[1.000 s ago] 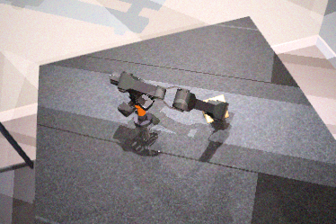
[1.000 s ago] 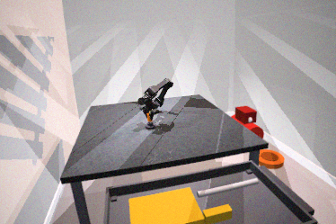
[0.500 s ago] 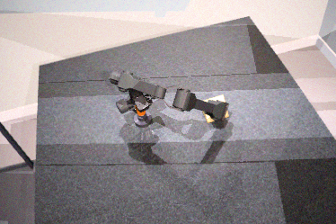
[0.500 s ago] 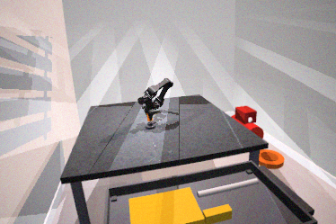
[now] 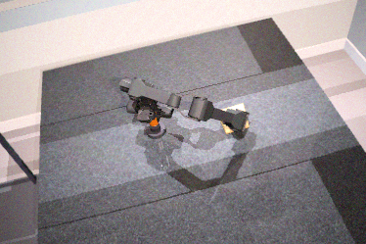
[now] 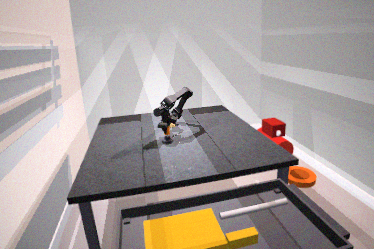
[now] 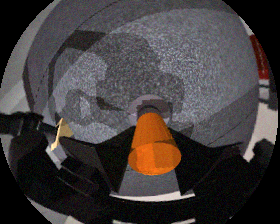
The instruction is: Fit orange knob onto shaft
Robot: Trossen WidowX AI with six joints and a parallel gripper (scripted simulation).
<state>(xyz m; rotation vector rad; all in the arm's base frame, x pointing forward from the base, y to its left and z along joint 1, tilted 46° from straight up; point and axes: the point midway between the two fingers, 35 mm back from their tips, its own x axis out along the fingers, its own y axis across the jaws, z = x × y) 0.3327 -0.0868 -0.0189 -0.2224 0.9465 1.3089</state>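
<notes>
The orange knob lies 3 cm above my gripper tip. Also, from my gripper tip: dark round pedestal 4 cm below.
</notes>
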